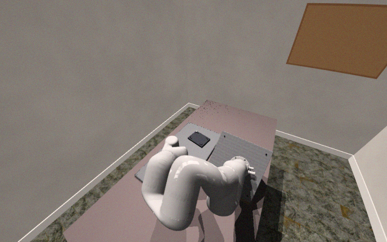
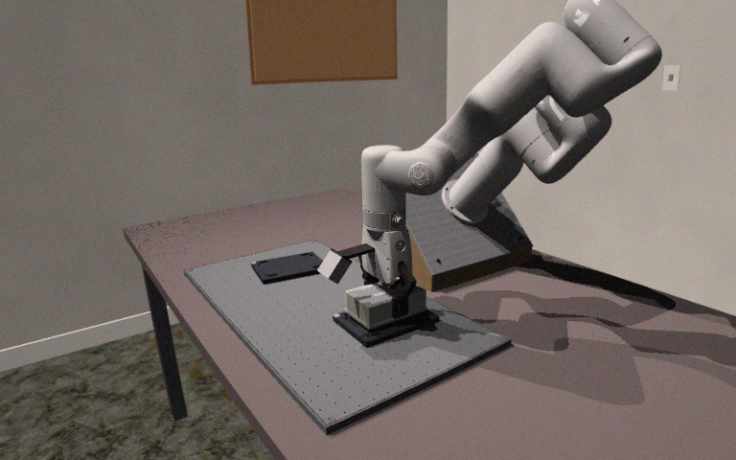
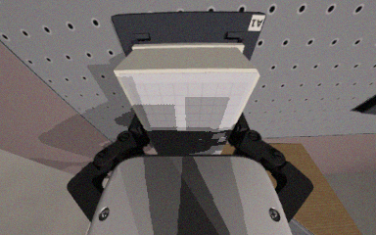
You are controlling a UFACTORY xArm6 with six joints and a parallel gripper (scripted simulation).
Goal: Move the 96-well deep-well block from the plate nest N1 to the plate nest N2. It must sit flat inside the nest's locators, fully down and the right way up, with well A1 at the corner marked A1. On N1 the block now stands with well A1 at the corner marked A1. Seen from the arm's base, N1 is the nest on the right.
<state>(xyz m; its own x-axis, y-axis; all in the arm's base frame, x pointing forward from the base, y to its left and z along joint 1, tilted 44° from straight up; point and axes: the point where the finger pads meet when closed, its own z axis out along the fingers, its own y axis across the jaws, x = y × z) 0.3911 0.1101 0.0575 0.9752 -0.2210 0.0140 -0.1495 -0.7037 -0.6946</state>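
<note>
My gripper is now right at the white deep-well block.
</note>
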